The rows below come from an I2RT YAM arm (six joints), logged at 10 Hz.
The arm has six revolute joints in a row. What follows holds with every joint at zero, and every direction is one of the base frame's.
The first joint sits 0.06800 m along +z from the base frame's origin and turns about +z.
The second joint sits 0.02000 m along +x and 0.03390 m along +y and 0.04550 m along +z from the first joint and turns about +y.
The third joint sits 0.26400 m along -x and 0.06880 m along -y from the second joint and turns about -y.
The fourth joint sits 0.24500 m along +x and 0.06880 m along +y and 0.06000 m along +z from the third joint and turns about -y.
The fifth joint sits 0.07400 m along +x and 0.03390 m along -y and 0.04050 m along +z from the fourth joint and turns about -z.
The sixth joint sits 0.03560 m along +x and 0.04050 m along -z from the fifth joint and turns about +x.
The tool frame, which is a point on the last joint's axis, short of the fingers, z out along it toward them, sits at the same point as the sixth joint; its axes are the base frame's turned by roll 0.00, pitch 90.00 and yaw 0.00 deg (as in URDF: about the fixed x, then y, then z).
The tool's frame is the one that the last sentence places.
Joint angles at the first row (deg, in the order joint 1, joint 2, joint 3, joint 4, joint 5, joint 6):
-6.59 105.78 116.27 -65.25 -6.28 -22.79
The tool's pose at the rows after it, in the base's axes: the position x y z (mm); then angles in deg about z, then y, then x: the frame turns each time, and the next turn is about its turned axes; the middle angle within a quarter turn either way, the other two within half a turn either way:
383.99, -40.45, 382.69, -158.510, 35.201, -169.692
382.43, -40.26, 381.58, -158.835, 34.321, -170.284
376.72, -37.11, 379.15, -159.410, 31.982, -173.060
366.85, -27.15, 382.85, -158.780, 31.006, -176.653
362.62, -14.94, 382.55, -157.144, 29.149, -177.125
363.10, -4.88, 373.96, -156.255, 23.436, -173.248
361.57, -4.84, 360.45, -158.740, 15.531, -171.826
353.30, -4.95, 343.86, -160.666, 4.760, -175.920
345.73, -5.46, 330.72, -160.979, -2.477, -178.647
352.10, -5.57, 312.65, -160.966, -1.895, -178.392
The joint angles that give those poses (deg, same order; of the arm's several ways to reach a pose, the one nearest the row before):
-6.59 105.78 116.27 -64.47 -6.26 -22.76
-6.59 105.78 116.27 -65.47 -6.28 -22.76
-6.33 105.62 116.27 -68.77 -7.49 -22.79
-5.21 104.53 116.27 -72.12 -10.17 -22.81
-3.31 104.25 116.27 -74.28 -9.76 -23.00
-1.10 105.23 116.25 -76.90 -3.40 -22.72
-0.58 106.91 116.24 -81.93 1.91 -21.01
-0.58 109.12 116.25 -91.26 2.22 -19.86
-0.69 109.84 114.19 -96.23 2.11 -19.70
-0.69 109.84 109.93 -91.33 2.15 -19.73

